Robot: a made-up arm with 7 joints.
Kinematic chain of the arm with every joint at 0, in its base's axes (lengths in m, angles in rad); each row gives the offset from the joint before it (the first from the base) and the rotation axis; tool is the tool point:
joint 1: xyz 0 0 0.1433 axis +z
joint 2: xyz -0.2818 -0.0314 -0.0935 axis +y
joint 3: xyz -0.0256 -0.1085 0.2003 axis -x
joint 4: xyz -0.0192 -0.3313 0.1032 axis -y
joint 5: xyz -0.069 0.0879 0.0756 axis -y
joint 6: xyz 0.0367 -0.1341 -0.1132 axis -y
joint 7: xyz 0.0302 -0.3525 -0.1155 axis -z
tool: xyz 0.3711 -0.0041 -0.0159
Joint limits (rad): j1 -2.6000..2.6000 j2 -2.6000..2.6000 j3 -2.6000..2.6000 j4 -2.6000..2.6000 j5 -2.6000..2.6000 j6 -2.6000..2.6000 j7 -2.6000..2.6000
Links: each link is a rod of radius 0.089 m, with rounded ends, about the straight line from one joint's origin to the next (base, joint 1, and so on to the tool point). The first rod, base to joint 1, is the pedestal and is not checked.
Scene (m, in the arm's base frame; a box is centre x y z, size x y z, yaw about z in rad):
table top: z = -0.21
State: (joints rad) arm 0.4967 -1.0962 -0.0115 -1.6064 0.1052 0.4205 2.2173
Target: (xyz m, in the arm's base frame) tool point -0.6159 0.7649 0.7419
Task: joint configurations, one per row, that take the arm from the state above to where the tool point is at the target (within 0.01 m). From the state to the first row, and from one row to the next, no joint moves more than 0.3 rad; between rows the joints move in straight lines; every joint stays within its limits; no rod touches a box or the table.
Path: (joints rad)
1: 0.4491 -1.0397 0.2787 -1.5433 0.1535 0.4816 2.1099
2: 0.4015 -0.9833 0.5688 -1.4803 0.2018 0.5428 2.0026
3: 0.3539 -0.9268 0.8590 -1.4172 0.2502 0.6039 1.8952
4: 0.3063 -0.8703 1.1492 -1.3542 0.2985 0.6651 1.7879
5: 0.2587 -0.8139 1.4393 -1.2911 0.3468 0.7262 1.6805
6: 0.2110 -0.7574 1.7295 -1.2281 0.3951 0.7873 1.5731
7: 0.1634 -0.7009 2.0197 -1.1650 0.4435 0.8485 1.4658
8: 0.1158 -0.6445 2.3098 -1.1020 0.4918 0.9096 1.3584
9: 0.0682 -0.5880 2.6000 -1.0389 0.5401 0.9707 1.2511

